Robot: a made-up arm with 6 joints. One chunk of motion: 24 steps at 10 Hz.
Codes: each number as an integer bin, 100 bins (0 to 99) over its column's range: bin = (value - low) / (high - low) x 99, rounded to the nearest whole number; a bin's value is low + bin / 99 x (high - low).
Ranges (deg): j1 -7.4..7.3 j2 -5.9..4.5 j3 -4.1..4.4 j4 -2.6..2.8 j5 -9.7..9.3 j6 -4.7..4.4
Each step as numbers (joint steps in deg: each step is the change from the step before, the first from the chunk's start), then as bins.
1 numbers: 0.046 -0.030 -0.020 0.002 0.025 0.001
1 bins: 50 56 48 48 51 51
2 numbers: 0.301 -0.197 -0.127 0.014 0.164 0.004
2 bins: 52 54 46 48 51 51
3 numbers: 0.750 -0.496 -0.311 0.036 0.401 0.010
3 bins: 55 51 44 48 53 51
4 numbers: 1.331 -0.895 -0.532 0.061 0.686 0.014
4 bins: 59 48 42 49 54 51
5 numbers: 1.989 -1.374 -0.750 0.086 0.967 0.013
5 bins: 63 43 39 49 56 51
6 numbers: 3.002 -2.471 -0.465 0.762 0.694 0.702
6 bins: 70 33 42 62 54 59
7 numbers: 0.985 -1.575 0.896 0.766 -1.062 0.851
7 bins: 56 41 58 62 45 60
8 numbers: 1.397 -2.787 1.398 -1.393 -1.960 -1.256
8 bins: 59 30 64 22 40 37
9 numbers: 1.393 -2.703 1.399 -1.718 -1.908 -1.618
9 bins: 59 30 64 16 41 34
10 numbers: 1.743 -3.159 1.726 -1.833 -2.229 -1.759
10 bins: 62 26 68 14 39 32
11 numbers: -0.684 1.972 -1.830 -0.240 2.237 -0.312
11 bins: 45 75 26 43 62 48
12 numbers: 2.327 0.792 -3.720 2.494 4.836 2.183
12 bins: 66 64 4 93 76 75
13 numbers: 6.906 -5.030 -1.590 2.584 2.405 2.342
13 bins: 96 8 29 95 63 77
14 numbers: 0.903 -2.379 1.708 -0.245 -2.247 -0.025
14 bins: 56 34 68 43 39 51
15 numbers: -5.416 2.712 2.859 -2.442 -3.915 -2.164
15 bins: 13 82 81 3 30 28
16 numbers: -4.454 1.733 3.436 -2.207 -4.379 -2.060
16 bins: 20 73 88 7 28 29
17 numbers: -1.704 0.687 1.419 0.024 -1.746 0.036
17 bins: 38 63 64 48 41 52
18 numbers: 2.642 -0.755 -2.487 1.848 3.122 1.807
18 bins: 68 49 19 82 67 71
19 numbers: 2.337 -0.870 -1.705 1.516 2.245 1.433
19 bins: 66 48 28 75 62 67
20 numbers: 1.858 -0.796 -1.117 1.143 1.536 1.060
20 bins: 62 49 35 69 59 63
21 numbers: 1.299 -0.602 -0.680 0.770 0.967 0.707
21 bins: 59 50 40 62 56 59
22 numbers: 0.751 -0.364 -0.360 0.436 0.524 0.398
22 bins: 55 53 44 56 53 55
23 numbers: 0.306 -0.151 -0.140 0.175 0.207 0.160
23 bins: 52 55 46 51 52 53
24 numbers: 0.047 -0.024 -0.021 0.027 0.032 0.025
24 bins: 50 56 48 48 51 51
